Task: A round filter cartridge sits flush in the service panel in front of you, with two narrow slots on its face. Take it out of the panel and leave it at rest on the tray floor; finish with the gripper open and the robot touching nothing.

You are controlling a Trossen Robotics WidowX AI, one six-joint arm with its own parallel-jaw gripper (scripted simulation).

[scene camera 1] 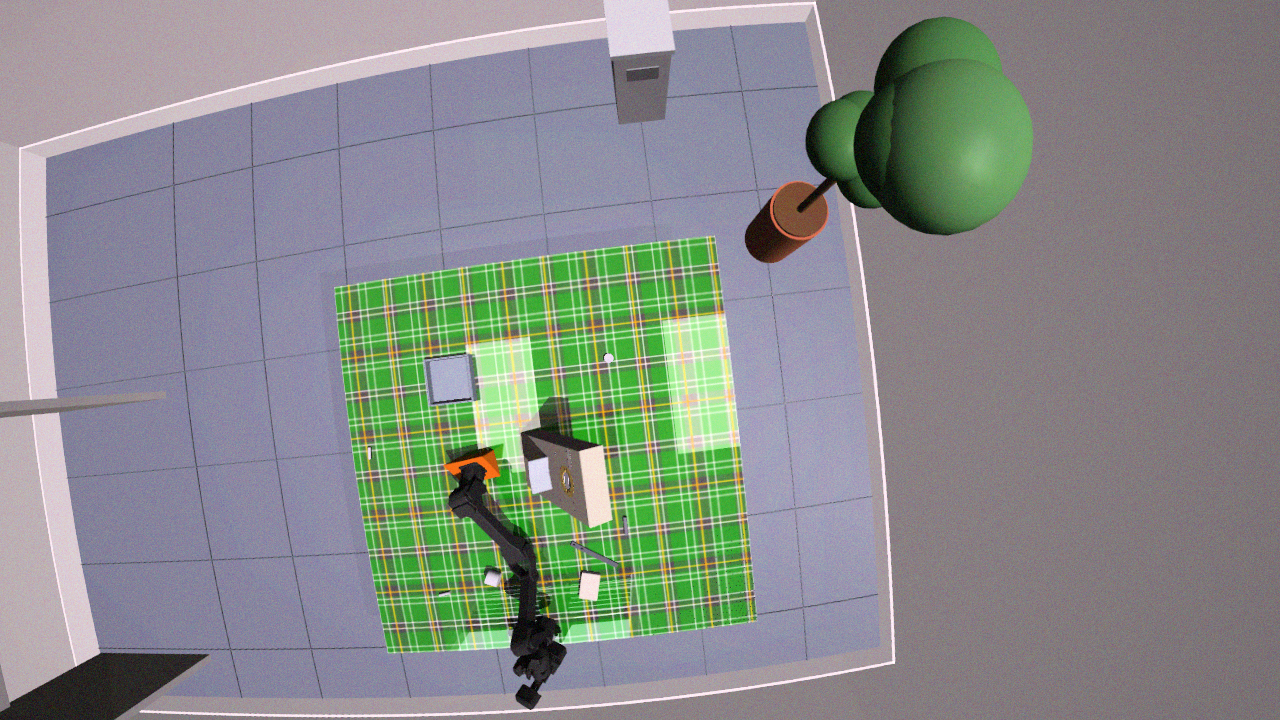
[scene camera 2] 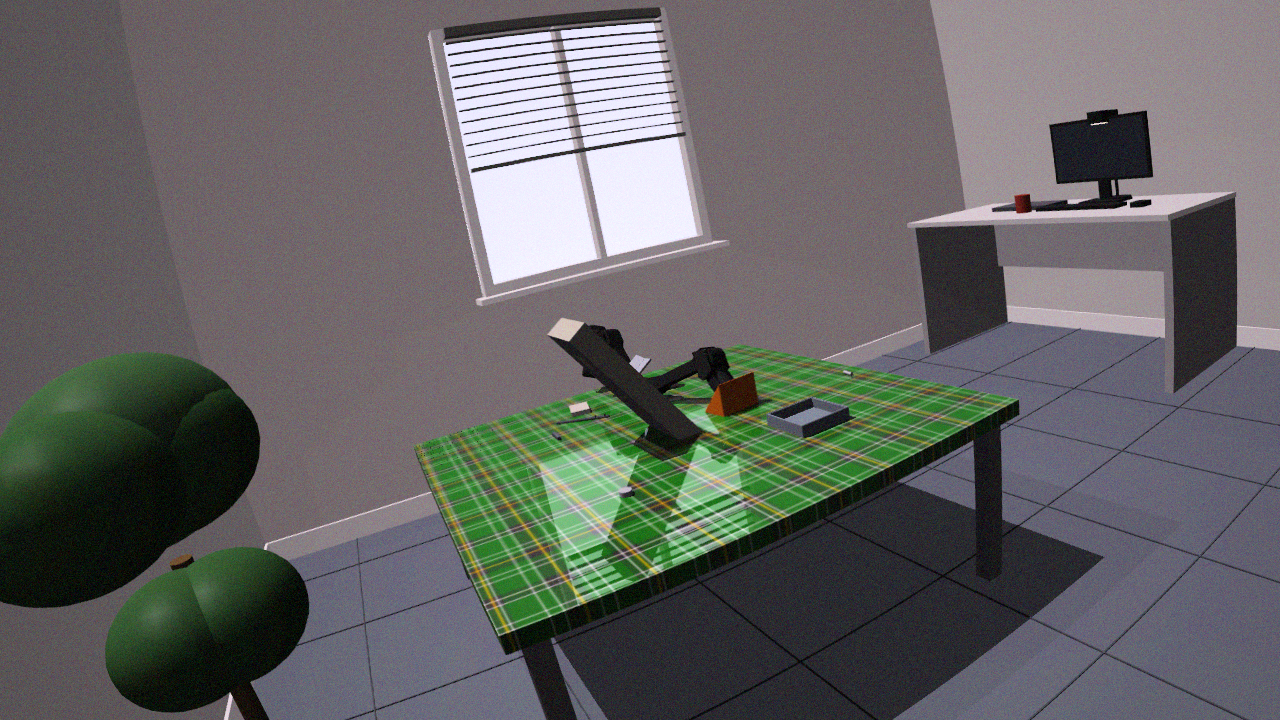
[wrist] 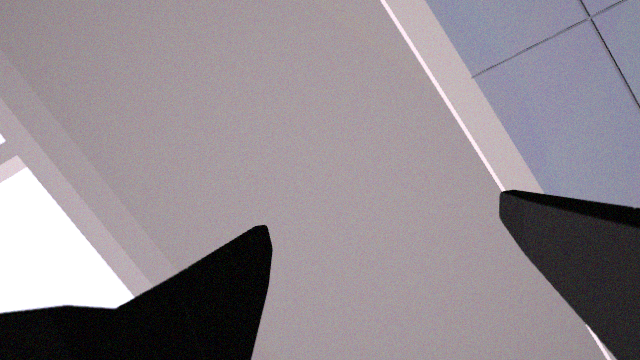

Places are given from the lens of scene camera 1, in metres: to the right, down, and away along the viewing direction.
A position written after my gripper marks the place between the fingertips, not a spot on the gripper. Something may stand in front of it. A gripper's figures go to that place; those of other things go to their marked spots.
my gripper (scene camera 1: pixel 544 686): -0.30, 1.03, 1.09
grey tray (scene camera 1: pixel 449 380): -0.62, 0.07, 1.19
service panel (scene camera 1: pixel 587 501): -0.12, 0.32, 0.83
The marked spots on the service panel and the grey tray are 0.67 m apart.
